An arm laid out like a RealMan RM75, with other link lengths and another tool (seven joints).
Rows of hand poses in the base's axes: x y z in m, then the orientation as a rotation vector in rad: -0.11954 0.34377 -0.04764 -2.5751 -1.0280 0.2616; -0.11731 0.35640 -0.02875 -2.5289 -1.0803 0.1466; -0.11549 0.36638 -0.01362 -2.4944 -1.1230 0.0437; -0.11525 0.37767 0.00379 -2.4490 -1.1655 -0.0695; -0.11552 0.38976 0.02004 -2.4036 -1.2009 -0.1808; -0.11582 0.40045 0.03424 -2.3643 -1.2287 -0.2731; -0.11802 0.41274 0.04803 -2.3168 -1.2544 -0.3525; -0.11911 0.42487 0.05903 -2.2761 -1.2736 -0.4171; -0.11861 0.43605 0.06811 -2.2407 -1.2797 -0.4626; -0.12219 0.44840 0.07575 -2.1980 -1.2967 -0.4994; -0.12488 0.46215 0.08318 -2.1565 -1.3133 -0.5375; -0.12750 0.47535 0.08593 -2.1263 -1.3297 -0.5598; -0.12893 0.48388 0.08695 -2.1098 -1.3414 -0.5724
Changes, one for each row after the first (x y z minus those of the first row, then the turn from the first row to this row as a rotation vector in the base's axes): 0.00223 0.01263 0.01889 0.0642 -0.0681 0.0288; 0.00405 0.02261 0.03402 0.1130 -0.1330 0.0513; 0.00429 0.03390 0.05143 0.1704 -0.2037 0.0752; 0.00402 0.04599 0.06768 0.2254 -0.2741 0.0952; 0.00372 0.05668 0.08188 0.2698 -0.3338 0.1117; 0.00152 0.06897 0.09567 0.3173 -0.3836 0.1306; 0.00043 0.08110 0.10667 0.3568 -0.4245 0.1456; 0.00093 0.09228 0.11575 0.3923 -0.4507 0.1528; -0.00265 0.10463 0.12339 0.4286 -0.4721 0.1708; -0.00534 0.11838 0.13082 0.4636 -0.4954 0.1883; -0.00796 0.13158 0.13357 0.4864 -0.5096 0.2050; -0.00939 0.14011 0.13459 0.4976 -0.5185 0.2161
